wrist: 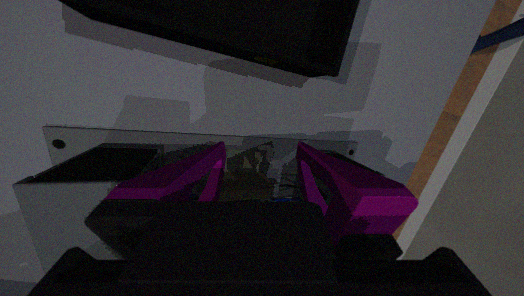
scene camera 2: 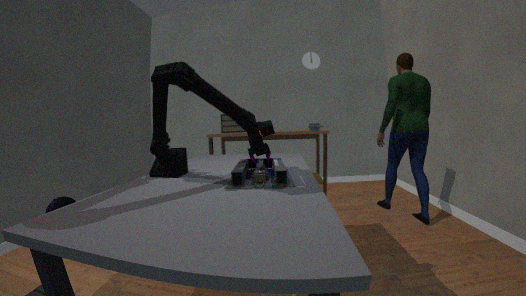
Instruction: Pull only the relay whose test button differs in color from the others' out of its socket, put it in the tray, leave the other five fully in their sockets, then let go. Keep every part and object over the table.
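Places are measured from the arm's base along level axes (x ahead, y left, z up), in centimetres.
Pixels of known places: gripper, fingertip midpoint: point(wrist: 261, 148) point(scene camera 2: 263, 165); arm's base at its link origin: point(scene camera 2: 167, 159).
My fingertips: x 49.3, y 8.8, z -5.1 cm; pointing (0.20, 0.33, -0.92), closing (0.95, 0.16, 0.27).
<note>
Ahead of a thing's pixels: the offset from my fingertips to its top centre. "spot": to the spot under its first point. Level surfaces: height alone.
My gripper point(scene camera 2: 261, 158) point(wrist: 261, 148) is partly open, with its two magenta fingers apart and low over the relay assembly between two grey ducts. A tan block point(scene camera 2: 259, 176) point(wrist: 244, 185) shows between the ducts, and in the wrist view it lies below and between the fingers. Clear and blue parts are beside it. I cannot tell the single relays apart, and the test button colors are too dark to read. The gripper body hides much of the row. A large black box {spot: dy +8.0, dx -3.4, dz -2.5 cm} point(wrist: 225, 30), perhaps the tray, lies beyond the assembly in the wrist view.
Grey ducts {dy -16.2, dx -8.7, dz +3.5 cm} point(scene camera 2: 242, 174) point(wrist: 60, 215) flank the row on a thin mounting plate {spot: dy -0.5, dx -10.3, dz -2.5 cm} point(wrist: 120, 134). The table {dz -2.8 cm} point(scene camera 2: 210, 220) has its right edge close by. A person point(scene camera 2: 410, 105) stands on the floor to the right. A wooden table point(scene camera 2: 295, 133) is at the back.
</note>
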